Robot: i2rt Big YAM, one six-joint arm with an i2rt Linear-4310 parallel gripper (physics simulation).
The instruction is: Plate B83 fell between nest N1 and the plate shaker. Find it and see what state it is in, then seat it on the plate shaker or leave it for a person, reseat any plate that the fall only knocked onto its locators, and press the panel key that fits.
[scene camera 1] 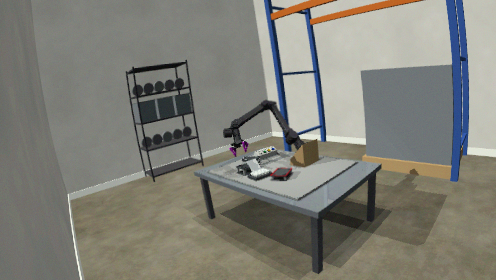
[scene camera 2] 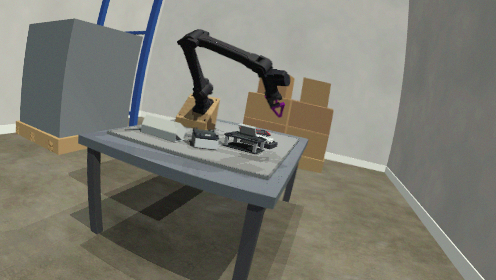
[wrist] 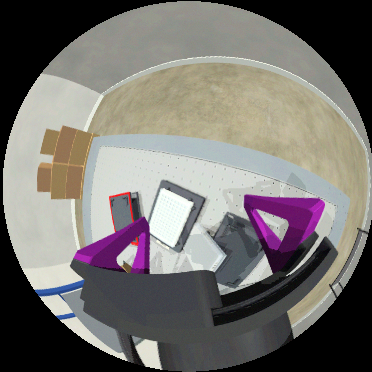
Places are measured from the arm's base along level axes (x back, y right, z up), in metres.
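Where they show: gripper, fingertip midpoint: (scene camera 1: 240, 154) (scene camera 2: 277, 112) (wrist: 195, 212); arm's base, link origin: (scene camera 1: 302, 148) (scene camera 2: 203, 106).
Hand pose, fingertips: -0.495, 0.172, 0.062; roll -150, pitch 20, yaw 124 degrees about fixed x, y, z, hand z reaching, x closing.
Note:
Each offset is from my fingertips to the top centre of the thing, as dx, dy, dz. "spot": to the spot under its first point.
My gripper (scene camera 1: 240, 152) (scene camera 2: 278, 115) (wrist: 195, 212) is open and empty, above the nests. A white plate @[+0.091, -0.094, -0.148] (scene camera 1: 260, 173) (wrist: 171, 215) lies flat on a dark nest @[spot: +0.014, -0.048, -0.166] (wrist: 196, 196) below the fingers. A pale plate-like piece (scene camera 1: 255, 164) (scene camera 2: 248, 130) (wrist: 206, 250) is tilted beside it, against or over a dark raised platform @[+0.105, +0.086, -0.125] (scene camera 2: 237, 135) (wrist: 241, 246); the exact contact is hidden. A red-rimmed dark stand (scene camera 1: 282, 172) (wrist: 121, 210) is on the white plate's other side. The panel @[+0.447, +0.281, -0.104] (scene camera 1: 265, 152) has coloured keys; its back @[spot: +0.437, +0.324, -0.147] (scene camera 2: 159, 128) faces scene camera 2. No labels are readable.
A dark-topped box with a white base @[spot: +0.201, +0.293, -0.164] (scene camera 2: 205, 143) stands between panel and platform. The arm's wooden base (scene camera 1: 308, 154) (scene camera 2: 213, 112) is at the table's edge. Cardboard boxes (scene camera 2: 310, 120) (wrist: 66, 172), a shelf unit (scene camera 1: 159, 91) and a grey block (scene camera 1: 407, 112) (scene camera 2: 75, 75) stand beyond.

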